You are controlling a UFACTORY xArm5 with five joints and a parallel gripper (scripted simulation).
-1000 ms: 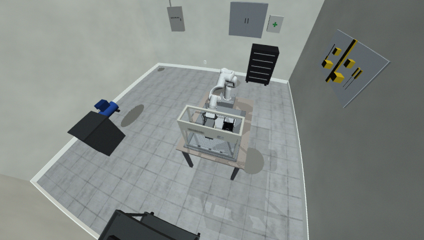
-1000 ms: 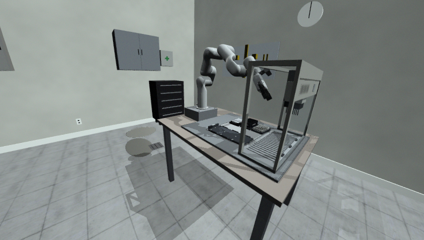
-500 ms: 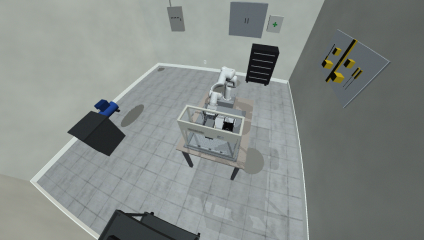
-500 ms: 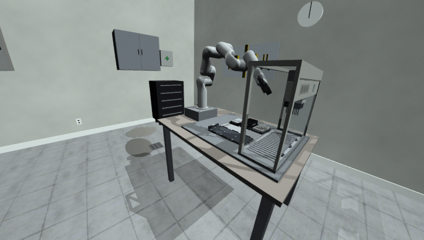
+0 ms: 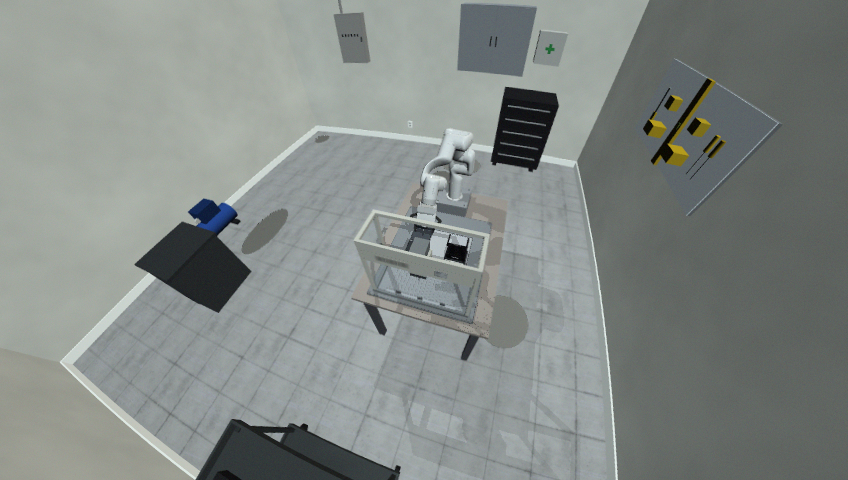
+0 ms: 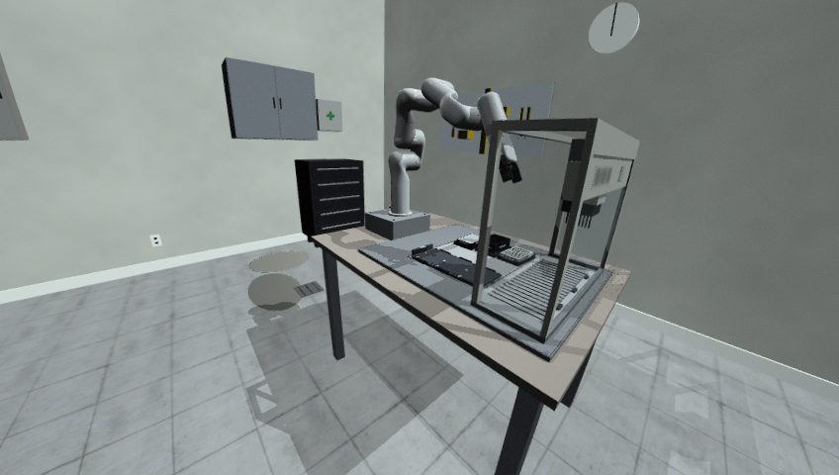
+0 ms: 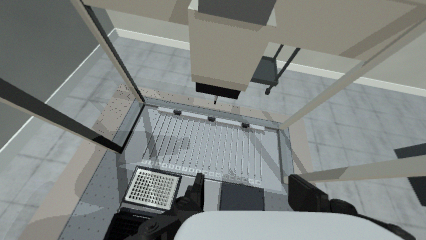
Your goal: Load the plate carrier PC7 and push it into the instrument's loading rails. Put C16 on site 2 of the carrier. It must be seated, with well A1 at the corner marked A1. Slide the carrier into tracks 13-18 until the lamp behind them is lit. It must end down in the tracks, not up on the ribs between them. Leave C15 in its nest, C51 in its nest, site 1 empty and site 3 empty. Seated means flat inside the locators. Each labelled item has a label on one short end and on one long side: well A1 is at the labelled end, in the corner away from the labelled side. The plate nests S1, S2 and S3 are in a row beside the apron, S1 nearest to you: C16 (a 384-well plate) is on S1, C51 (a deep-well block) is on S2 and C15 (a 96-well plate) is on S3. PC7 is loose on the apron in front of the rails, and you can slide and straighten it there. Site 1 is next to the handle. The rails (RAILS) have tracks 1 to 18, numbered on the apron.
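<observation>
The nest S1 lies 330 mm below my hand, 250 mm behind it and 150 mm to the left of it. From my hand the other things lie so: post: 230 mm to the right, 90 mm below, 80 mm ahead; then beige pipetting head: 200 mm ahead, 50 mm to the left, 10 mm above; then carrier PC7: 320 mm below, 130 mm behind, 100 mm to the right.
</observation>
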